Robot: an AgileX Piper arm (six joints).
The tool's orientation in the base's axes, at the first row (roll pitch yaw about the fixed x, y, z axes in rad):
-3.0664, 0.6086, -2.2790
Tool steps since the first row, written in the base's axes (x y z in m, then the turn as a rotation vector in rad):
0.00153, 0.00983, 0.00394, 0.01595, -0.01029, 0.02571
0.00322, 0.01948, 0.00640, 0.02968, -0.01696, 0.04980
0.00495, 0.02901, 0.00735, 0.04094, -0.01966, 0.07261
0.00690, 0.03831, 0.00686, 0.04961, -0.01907, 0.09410
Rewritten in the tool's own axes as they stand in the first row. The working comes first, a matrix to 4 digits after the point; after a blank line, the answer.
The tool's axes in the first row as the columns of a matrix, in the base's axes (used below as rounded here):
-0.5337, -0.7294, 0.4279
-0.6232, 0.6813, 0.3841
-0.5717, -0.0616, -0.8181

-0.00920, 0.00534, 0.00121, -0.01680, -0.02023, -0.01816
-0.01752, 0.01053, 0.00362, -0.03374, -0.03627, -0.03456
-0.02492, 0.01570, 0.00725, -0.05111, -0.04773, -0.04944
-0.03148, 0.02065, 0.01206, -0.06839, -0.05497, -0.06308

